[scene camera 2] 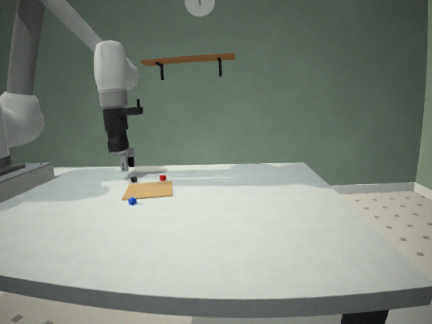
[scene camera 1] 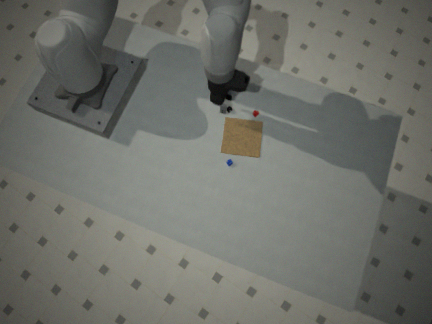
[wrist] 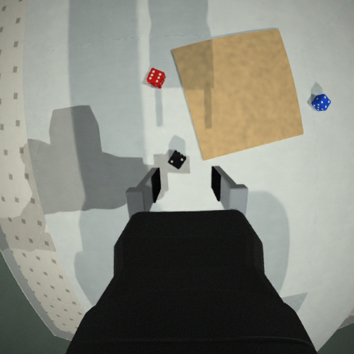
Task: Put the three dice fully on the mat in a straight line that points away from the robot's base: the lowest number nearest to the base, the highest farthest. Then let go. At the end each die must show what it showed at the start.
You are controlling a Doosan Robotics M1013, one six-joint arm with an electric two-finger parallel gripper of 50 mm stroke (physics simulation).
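Where they show: gripper, between the fingertips: [scene camera 2: 128, 169] [scene camera 1: 225, 105]; arm's base, origin of its link: [scene camera 1: 87, 82].
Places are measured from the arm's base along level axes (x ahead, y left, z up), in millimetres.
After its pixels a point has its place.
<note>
The tan square mat [scene camera 1: 242, 137] @[x 602, y -16, z -61 mm] [scene camera 2: 148, 190] @[x 602, y -27, z -61 mm] [wrist: 245, 90] lies on the table. The black die [scene camera 1: 229, 109] @[x 526, y 72, z -49 mm] [scene camera 2: 133, 179] @[x 526, y 66, z -53 mm] [wrist: 177, 159] lies off the mat, near its base-side corner, and shows two pips on top. The red die [scene camera 1: 255, 113] @[x 622, y 85, z -49 mm] [scene camera 2: 163, 178] @[x 626, y 80, z -57 mm] [wrist: 156, 77] lies off the same side of the mat, farther from the base, with six on top. The blue die [scene camera 1: 230, 162] @[x 587, y -123, z -51 mm] [scene camera 2: 132, 201] @[x 587, y -131, z -54 mm] [wrist: 321, 102] lies beyond the opposite side, with several pips on top, too small to count surely. My gripper [scene camera 1: 226, 103] @[x 512, y 67, z -17 mm] [scene camera 2: 127, 166] @[x 512, y 67, z -17 mm] [wrist: 185, 177] is open and empty, above the table near the black die.
The robot's base plate [scene camera 1: 122, 75] @[x 116, y 64, z 0 mm] stands at the left end of the table [scene camera 1: 300, 225] @[x 878, y -261, z -65 mm] [scene camera 2: 225, 240] @[x 819, y -312, z -65 mm] in the first scene view. A wall shelf [scene camera 2: 190, 59] hangs at the back. Shadows of the arm fall across the table and part of the mat.
</note>
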